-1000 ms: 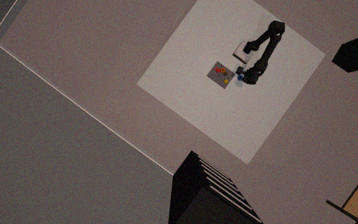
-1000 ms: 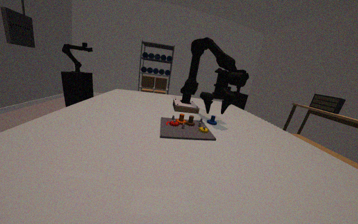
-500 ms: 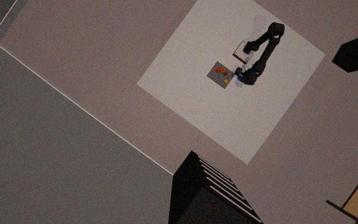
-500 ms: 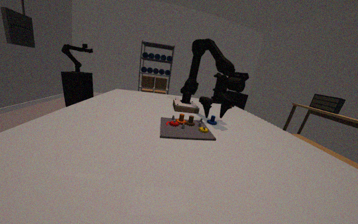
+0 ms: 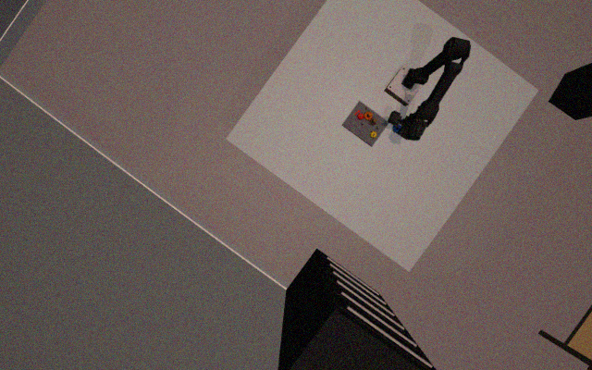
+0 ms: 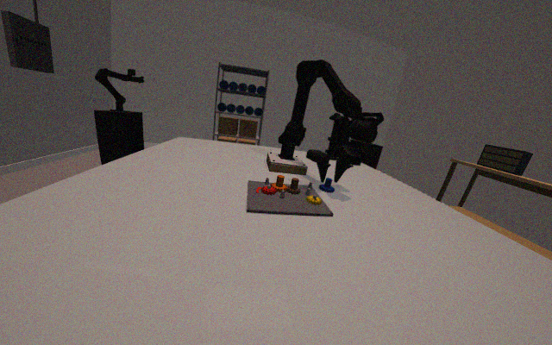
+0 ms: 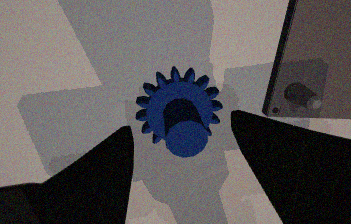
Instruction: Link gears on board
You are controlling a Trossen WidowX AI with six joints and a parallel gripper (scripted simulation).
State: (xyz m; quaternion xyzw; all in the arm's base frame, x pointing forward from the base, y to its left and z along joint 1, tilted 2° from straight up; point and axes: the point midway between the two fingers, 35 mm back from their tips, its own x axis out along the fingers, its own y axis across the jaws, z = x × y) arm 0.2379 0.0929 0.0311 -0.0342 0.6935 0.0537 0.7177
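The brown gear is 50 mm ahead of my gripper tip and 140 mm to the right of it. Round my gripper tip: orange gear: 30 mm ahead, 180 mm to the right; blue gear: 10 mm below; yellow gear: 100 mm ahead, 100 mm to the right, 10 mm below.
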